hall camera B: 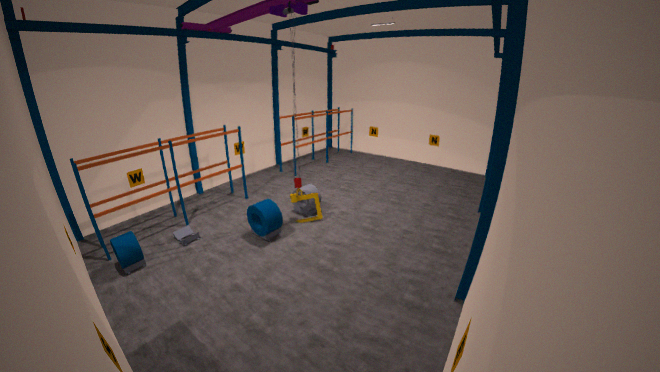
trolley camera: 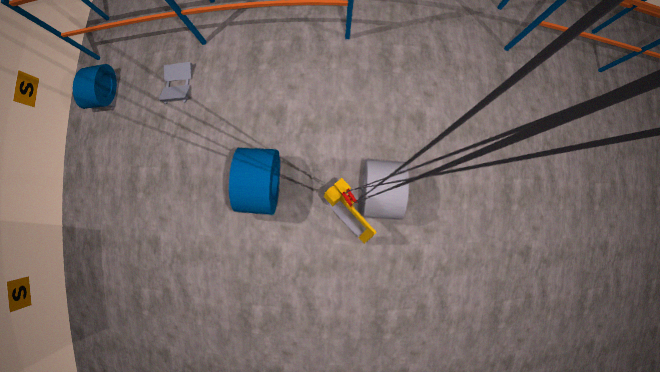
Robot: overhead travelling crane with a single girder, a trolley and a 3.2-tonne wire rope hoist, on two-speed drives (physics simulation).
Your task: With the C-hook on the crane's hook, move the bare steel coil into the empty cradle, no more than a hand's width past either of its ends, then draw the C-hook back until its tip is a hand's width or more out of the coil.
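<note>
The bare steel coil (hall camera B: pixel 311 189) (trolley camera: pixel 392 200) is light grey and lies on its side near the middle of the hall. The yellow C-hook (hall camera B: pixel 319 206) (trolley camera: pixel 356 215) hangs from the red hook block (hall camera B: pixel 297 182) (trolley camera: pixel 349 198), low beside the coil's left end in the trolley view. It is turned obliquely to the coil; its upright is at the lower right and its lower arm points to the upper left, away from the coil. The hook carries nothing. Whether it touches the coil cannot be told. The empty cradle (hall camera B: pixel 184 234) (trolley camera: pixel 177 72) stands at the left, near the rack.
A large blue coil (hall camera B: pixel 267 218) (trolley camera: pixel 254 181) stands left of the C-hook. Another blue coil (hall camera B: pixel 127 249) (trolley camera: pixel 92 86) stands beyond the empty cradle. A rack (hall camera B: pixel 179 185) (trolley camera: pixel 349 20) stands along the W wall, and a second rack (hall camera B: pixel 352 130) stands farther back.
</note>
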